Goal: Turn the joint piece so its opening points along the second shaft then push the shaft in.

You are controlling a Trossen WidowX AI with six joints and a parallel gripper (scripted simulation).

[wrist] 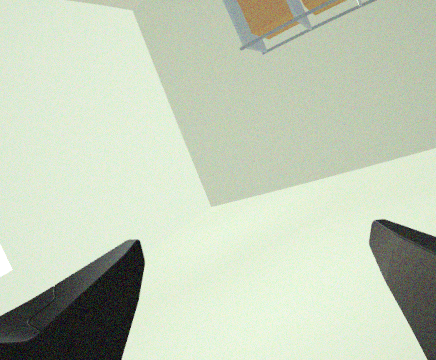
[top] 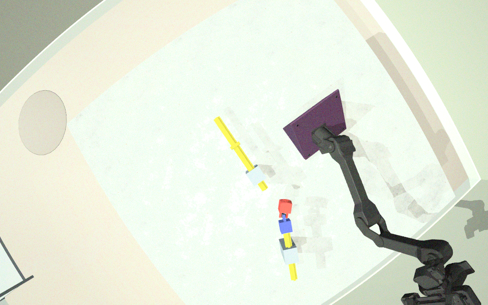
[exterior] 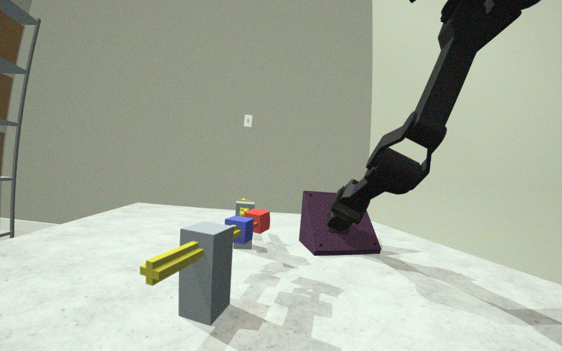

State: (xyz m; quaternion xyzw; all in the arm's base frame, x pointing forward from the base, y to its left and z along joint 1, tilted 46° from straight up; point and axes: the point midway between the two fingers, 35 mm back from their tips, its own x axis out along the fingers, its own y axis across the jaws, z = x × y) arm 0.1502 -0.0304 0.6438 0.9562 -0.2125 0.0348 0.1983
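My gripper tip is now 470 mm above the red joint piece, 280 mm to the left of it and 100 mm short of it.
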